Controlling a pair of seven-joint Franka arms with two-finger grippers.
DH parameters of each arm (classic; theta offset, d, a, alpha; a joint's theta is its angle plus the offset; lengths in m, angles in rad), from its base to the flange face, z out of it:
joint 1: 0 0.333 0 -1.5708
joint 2: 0 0 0 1.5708
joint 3: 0 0.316 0.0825 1.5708
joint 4: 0 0 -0.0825 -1.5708
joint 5: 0 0.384 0 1.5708
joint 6: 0 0 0.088 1.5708
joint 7: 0 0.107 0 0
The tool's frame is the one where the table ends.
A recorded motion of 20 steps. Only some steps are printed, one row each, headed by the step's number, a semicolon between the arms.
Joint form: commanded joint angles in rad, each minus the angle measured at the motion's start. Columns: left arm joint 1, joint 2, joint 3, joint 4, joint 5, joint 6, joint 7; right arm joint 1, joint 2, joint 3, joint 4, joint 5, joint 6, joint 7.
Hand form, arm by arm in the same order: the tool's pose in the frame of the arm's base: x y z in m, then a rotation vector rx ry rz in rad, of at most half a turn. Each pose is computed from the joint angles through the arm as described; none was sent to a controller.
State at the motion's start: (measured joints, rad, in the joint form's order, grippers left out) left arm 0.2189 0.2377 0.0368 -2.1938 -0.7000 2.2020 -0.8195; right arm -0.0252 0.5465 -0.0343 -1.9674 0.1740 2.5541 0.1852
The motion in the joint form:
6: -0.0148 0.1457 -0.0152 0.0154 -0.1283 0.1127 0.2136; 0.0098 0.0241 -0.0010 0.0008 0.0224 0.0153 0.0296
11: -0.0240 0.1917 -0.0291 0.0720 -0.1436 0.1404 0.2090; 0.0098 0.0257 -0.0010 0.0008 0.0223 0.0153 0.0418
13: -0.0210 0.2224 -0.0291 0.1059 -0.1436 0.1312 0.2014; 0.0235 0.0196 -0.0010 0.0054 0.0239 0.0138 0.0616
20: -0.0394 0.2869 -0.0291 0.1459 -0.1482 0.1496 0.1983; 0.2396 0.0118 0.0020 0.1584 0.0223 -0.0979 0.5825
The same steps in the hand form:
6: 0.5279 0.1070 0.1972 1.9481 1.7820 -0.4351; 0.6165 -0.0339 0.1813 -2.9809 0.6402 -0.0399
11: 0.5479 0.1009 0.1928 1.9461 1.7764 -0.3990; 0.6163 -0.0339 0.1803 -2.9772 0.6584 -0.0367
13: 0.5558 0.1033 0.1871 1.9370 1.7814 -0.4086; 0.6191 -0.0254 0.1856 -2.9715 0.6677 -0.0478
20: 0.5645 0.0962 0.1650 1.9478 1.7905 -0.4209; 0.6508 0.1215 0.2419 -2.8032 1.0655 -0.0416

